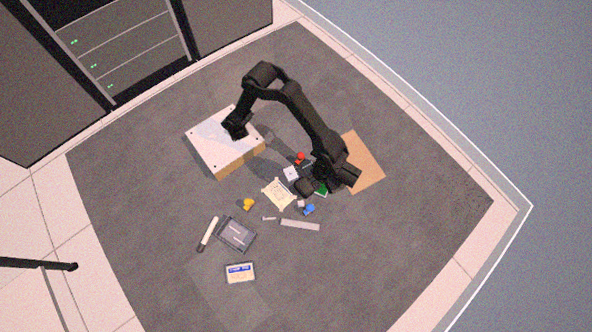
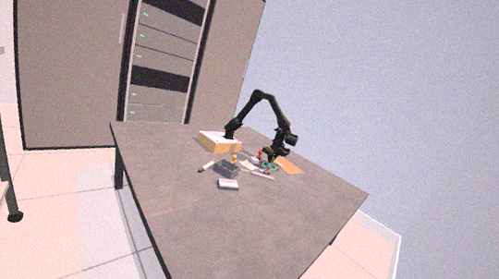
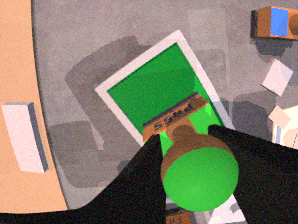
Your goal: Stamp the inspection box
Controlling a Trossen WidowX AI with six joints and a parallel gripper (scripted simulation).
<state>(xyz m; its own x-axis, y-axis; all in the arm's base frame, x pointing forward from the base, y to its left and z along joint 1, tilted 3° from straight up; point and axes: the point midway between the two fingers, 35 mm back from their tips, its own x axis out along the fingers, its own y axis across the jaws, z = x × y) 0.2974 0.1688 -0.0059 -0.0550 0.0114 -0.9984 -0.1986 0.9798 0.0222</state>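
Right now the green stamp is right at my gripper tip. Round my gripper tip: blue stamp 7 cm ahead, 7 cm to the right, 2 cm below; green ink pad 3 cm below; white block 8 cm behind, 6 cm to the right, 2 cm below.
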